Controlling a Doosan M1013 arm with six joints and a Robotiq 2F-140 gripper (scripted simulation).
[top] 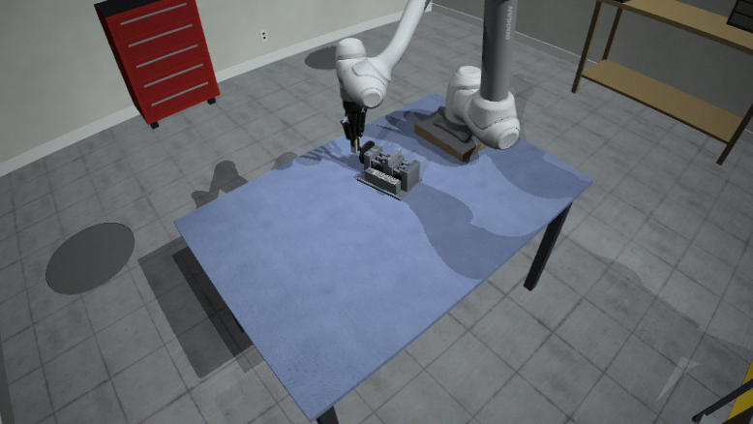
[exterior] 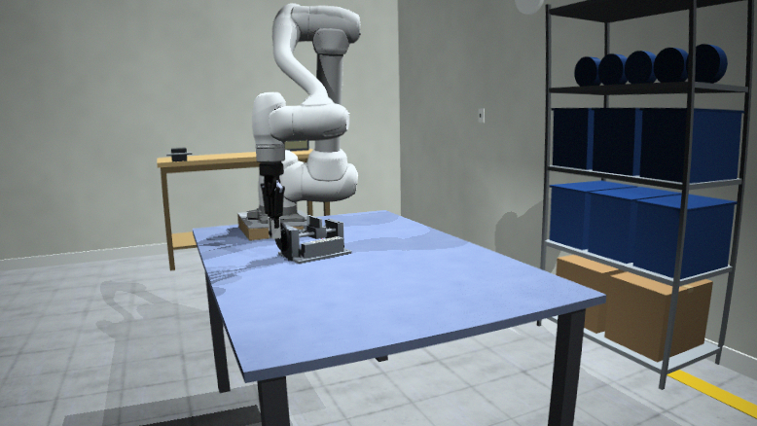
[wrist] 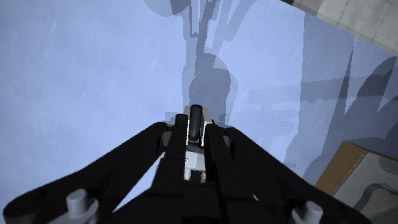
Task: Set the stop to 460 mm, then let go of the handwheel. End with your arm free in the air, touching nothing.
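The black handwheel is 2 cm to the left of my hand, 2 cm below it and 1 cm behind it. From my hand the other things lie so: grey stop block (15 cm to the left, 4 cm behind, 2 cm below).
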